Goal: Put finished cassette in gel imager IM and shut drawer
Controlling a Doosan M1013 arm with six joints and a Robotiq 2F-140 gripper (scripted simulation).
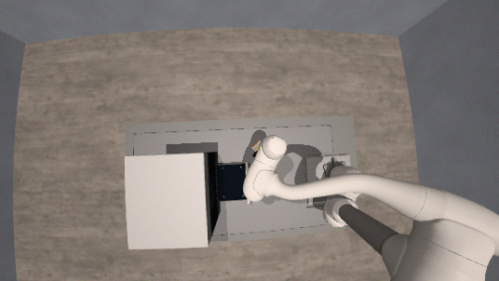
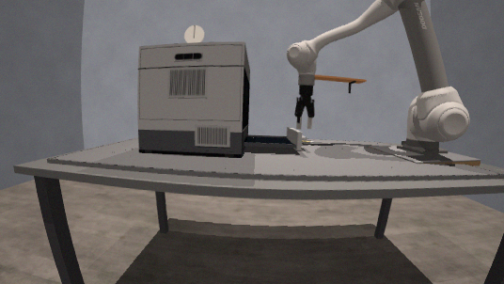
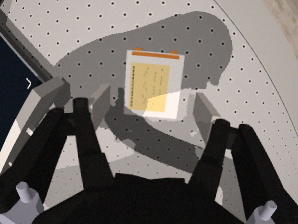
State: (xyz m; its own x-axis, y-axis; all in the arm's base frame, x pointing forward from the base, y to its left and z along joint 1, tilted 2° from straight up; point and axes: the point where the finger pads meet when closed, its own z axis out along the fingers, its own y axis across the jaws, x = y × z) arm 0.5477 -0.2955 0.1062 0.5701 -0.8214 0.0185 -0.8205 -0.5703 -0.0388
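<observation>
My gripper is now 10 mm short of the finished cassette and 90 mm above it.
</observation>
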